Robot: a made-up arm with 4 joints.
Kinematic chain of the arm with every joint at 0, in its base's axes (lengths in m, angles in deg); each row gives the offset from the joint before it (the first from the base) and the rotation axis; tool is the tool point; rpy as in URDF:
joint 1: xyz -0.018 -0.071 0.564 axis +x
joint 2: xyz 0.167 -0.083 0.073 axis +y
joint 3: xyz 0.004 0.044 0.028 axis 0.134 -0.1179 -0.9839
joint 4: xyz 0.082 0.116 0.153 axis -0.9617 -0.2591 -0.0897
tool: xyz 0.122 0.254 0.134 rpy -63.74 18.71 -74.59
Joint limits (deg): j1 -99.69..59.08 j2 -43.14..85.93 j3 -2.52..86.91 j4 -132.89..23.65
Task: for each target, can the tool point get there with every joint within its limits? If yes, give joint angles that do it. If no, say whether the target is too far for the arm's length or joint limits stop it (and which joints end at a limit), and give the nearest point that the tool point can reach.
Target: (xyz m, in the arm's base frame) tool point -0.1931 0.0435 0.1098
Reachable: no: joint limits stop it (at a limit: joint 1, joint 2, joint 3) | nearest point 0.0973 0.2714 0.1446 | short by 0.371 m
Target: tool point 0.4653 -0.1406 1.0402
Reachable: yes | joints -14.04 13.63 38.84 -85.63
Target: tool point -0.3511 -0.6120 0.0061
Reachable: no: too far | nearest point -0.1121 -0.4532 0.3691 | short by 0.463 m
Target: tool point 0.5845 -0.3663 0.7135
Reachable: yes | joints 19.70 45.13 45.72 -89.90
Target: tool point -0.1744 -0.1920 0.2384
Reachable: no: joint limits stop it (at a limit: joint 1, joint 2, joint 3, joint 4) | nearest point -0.0879 -0.4291 0.3459 | short by 0.274 m
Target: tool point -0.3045 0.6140 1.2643
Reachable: no: too far | nearest point -0.0711 0.3338 0.9778 | short by 0.464 m
